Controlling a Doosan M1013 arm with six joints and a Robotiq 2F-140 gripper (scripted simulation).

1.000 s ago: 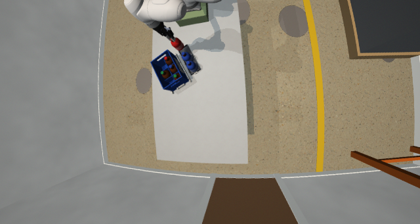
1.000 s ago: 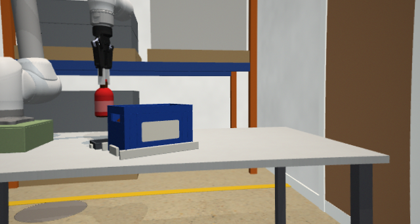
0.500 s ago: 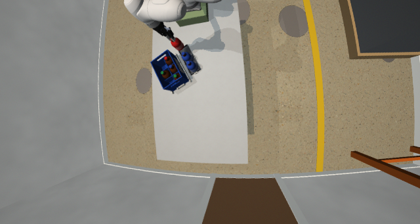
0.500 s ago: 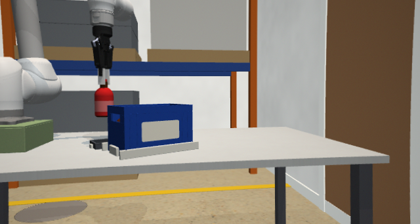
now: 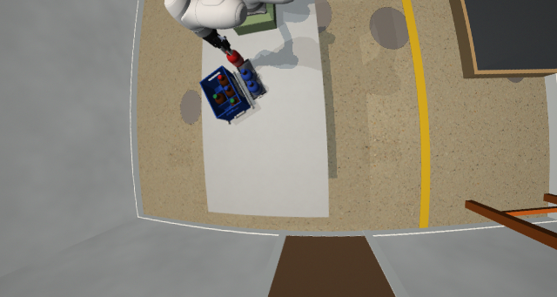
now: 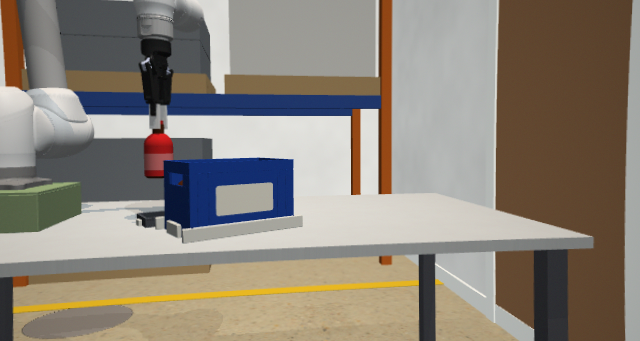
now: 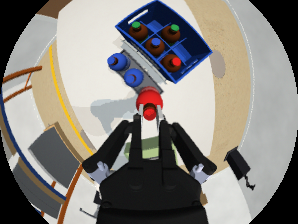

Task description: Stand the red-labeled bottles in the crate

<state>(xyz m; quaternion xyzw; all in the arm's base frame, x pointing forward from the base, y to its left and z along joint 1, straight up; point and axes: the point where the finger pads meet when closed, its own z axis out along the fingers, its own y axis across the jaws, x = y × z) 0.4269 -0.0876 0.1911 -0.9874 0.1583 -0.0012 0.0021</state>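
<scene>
Now: hand 9 cm above the red-labeled bottle. Also, from my hand: blue crate 19 cm ahead, 10 cm to the right, 21 cm below.
</scene>
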